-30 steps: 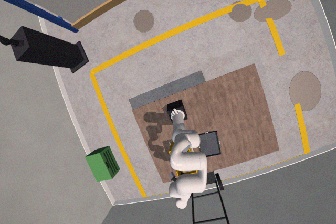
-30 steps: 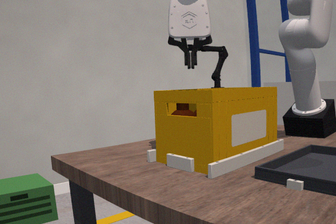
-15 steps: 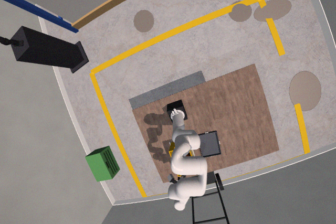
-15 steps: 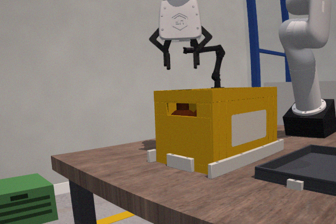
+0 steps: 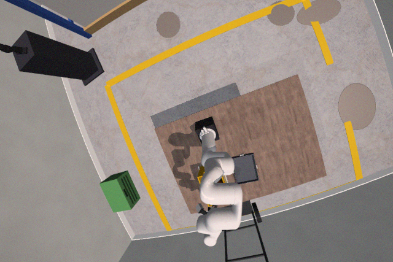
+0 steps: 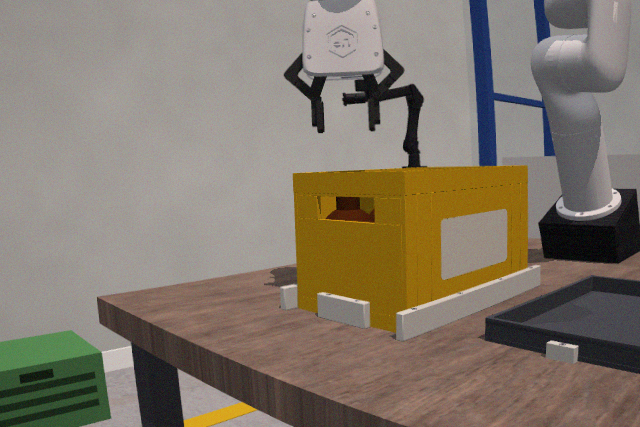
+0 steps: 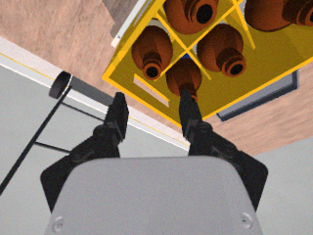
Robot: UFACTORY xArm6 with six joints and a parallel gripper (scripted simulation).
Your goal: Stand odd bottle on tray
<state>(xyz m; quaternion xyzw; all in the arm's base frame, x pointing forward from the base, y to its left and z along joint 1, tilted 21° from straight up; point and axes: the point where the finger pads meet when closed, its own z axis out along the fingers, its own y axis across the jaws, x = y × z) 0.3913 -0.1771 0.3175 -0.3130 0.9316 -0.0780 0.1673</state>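
Right now the yellow crate is 160 mm below my hand, 80 mm behind it and 50 mm to the left of it. Round my hand: dark tray (330 mm to the left, 230 mm below, 50 mm behind).
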